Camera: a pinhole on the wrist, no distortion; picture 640 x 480 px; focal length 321.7 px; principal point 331.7 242.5 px. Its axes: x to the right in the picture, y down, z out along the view. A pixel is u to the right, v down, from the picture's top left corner.
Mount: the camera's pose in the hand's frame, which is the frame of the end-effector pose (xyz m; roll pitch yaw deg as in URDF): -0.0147 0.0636 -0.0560 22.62 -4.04 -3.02
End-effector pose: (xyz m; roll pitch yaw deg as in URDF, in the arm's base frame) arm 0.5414 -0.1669 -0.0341 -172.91 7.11 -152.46
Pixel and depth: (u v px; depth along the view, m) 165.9 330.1 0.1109
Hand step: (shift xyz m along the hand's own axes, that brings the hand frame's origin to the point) -0.0804 0.0523 0.0537
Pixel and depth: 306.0 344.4 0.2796
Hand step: -0.0589 0.0401 0.2339
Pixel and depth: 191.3 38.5 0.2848
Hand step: -0.1667 -0.2050 0.1282
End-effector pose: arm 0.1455 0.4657 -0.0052 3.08 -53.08 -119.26
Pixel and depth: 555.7 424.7 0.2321
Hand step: 0.1293 0.0881 0.2195
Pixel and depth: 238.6 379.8 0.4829
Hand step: -0.1906 0.0774 0.4579
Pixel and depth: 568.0 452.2 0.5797
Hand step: 0.3682 0.1694 0.6528
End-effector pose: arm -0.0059 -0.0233 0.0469 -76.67 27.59 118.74
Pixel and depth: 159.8 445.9 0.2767
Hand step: -0.1818 0.1276 0.2555
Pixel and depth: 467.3 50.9 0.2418
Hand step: 0.0631 -0.1668 0.1186
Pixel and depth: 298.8 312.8 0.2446
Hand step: -0.0593 0.0212 0.1880
